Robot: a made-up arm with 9 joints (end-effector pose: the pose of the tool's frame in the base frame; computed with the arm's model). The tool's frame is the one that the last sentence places. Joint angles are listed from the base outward.
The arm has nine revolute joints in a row. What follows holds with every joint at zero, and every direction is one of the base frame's. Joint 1 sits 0.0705 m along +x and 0.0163 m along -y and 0.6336 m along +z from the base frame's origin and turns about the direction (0.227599, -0.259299, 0.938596), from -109.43 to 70.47 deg. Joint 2 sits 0.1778 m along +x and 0.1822 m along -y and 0.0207 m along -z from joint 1 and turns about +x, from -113.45 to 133.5 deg. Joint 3 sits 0.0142 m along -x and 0.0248 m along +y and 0.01 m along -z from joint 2 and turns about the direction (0.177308, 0.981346, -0.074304), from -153.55 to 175.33 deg. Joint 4 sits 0.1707 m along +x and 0.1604 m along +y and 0.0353 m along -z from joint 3 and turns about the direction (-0.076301, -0.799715, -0.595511), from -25.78 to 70.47 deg. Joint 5 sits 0.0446 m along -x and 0.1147 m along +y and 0.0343 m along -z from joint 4 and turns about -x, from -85.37 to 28.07 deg. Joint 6 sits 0.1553 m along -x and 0.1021 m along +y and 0.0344 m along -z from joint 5 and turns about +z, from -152.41 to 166.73 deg. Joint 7 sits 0.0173 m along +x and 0.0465 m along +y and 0.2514 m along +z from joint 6 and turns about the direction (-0.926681, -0.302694, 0.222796), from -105.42 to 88.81 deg. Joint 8 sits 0.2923 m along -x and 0.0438 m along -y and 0.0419 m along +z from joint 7 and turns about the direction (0.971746, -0.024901, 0.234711), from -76.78 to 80.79 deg. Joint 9 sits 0.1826 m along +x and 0.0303 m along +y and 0.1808 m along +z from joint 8 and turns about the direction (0.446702, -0.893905, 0.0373), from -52.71 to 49.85 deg. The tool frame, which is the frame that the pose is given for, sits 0.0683 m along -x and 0.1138 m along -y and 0.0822 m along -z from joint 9; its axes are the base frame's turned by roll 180, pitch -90 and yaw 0 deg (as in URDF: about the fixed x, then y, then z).
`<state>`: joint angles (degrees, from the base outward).
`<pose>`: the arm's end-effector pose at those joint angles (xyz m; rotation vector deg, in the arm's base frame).
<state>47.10 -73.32 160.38 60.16 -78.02 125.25 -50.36 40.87 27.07</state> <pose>0.2660 0.0654 0.4846 -87.70 58.24 -39.06</pose>
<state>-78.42 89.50 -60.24 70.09 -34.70 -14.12 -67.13 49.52 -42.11</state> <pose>0.4377 -0.4035 0.9225 86.04 -39.97 -143.04</pose>
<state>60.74 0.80 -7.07 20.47 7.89 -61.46 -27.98 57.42 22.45</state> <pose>-0.2273 0.2374 0.6809 -2.95 90.69 -69.97</pose>
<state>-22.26 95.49 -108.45 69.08 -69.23 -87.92 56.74 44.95 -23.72</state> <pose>0.4677 -0.0124 0.8253 95.54 88.99 -85.21</pose>
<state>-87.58 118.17 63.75 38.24 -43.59 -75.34 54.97 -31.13 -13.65</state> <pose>-0.3569 -0.4924 1.0302 -120.01 84.84 -0.10</pose>
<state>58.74 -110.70 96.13 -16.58 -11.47 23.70 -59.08 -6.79 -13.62</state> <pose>0.4413 0.2324 0.7259 142.19 -58.00 49.35</pose>
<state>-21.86 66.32 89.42 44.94 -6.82 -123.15 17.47 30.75 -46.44</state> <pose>0.6310 -0.2106 1.1683 88.27 -77.15 -73.51</pose>
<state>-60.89 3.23 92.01 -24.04 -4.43 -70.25 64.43 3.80 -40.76</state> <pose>0.6609 -0.5115 0.4884 -128.30 -12.56 116.26</pose>
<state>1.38 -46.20 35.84 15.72 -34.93 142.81 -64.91 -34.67 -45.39</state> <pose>0.5389 0.0975 0.6483 -87.98 -125.53 7.78</pose>
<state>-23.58 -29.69 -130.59 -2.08 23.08 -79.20 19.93 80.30 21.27</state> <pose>0.3021 -0.0415 0.0873 75.87 -33.33 -99.56</pose>
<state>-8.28 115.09 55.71 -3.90 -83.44 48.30 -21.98 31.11 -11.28</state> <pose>0.0798 -0.1523 0.6655 60.75 64.36 50.90</pose>
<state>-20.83 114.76 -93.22 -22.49 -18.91 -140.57 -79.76 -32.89 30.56</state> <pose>-0.0528 -0.2319 1.0830 -60.48 -127.20 -99.98</pose>
